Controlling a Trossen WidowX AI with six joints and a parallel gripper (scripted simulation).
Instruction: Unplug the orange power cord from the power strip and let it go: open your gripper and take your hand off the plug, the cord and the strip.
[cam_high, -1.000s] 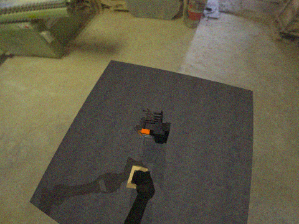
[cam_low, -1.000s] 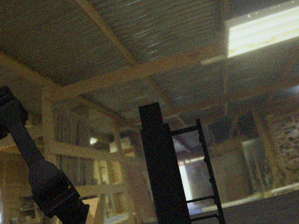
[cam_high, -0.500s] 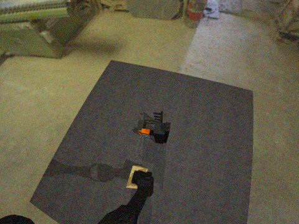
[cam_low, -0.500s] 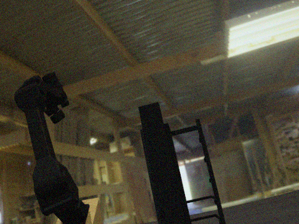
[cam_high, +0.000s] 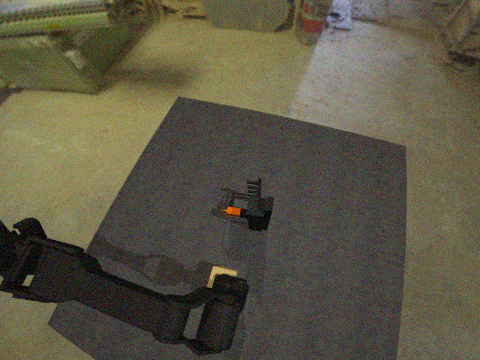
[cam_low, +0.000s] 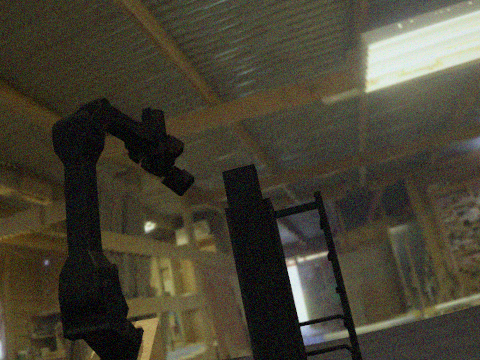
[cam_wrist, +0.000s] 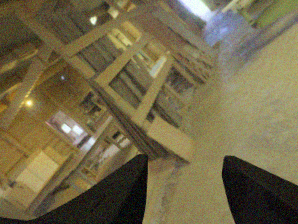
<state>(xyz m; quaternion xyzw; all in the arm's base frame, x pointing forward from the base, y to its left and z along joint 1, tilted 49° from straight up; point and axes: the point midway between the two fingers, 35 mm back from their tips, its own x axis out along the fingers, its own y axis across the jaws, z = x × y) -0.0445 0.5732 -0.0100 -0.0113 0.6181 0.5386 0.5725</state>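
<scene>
Now: gripper tip 42 cm to the left of the orange plug, 38 cm above it and 31 cm short of it. The rest, counted from my gripper tip: dark column: 51 cm to the right, 38 cm below, 32 cm ahead.
</scene>
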